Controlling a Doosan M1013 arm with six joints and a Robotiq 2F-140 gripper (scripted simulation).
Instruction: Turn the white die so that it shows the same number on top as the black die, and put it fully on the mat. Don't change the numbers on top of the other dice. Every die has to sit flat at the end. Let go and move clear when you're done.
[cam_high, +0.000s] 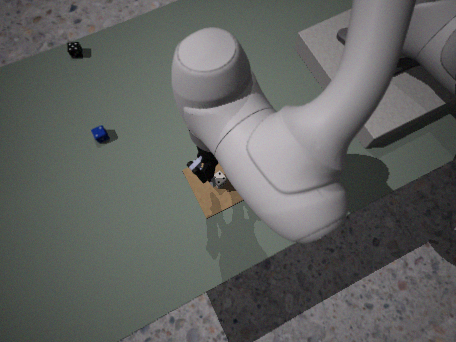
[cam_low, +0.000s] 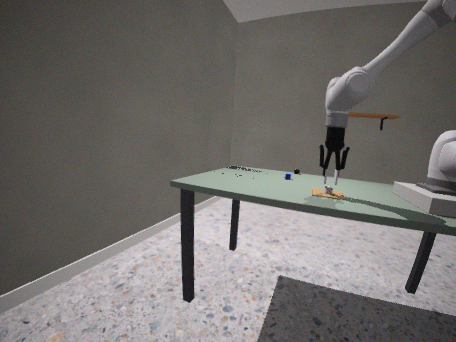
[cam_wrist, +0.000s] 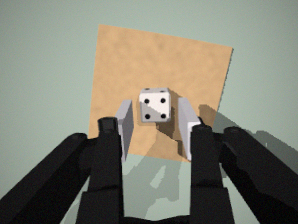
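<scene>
My hand is 60 mm above the white die. Round my hand: brown mat (80 mm below); blue die (230 mm ahead, 240 mm to the right, 60 mm below); black die (210 mm ahead, 510 mm to the right, 60 mm below).
</scene>
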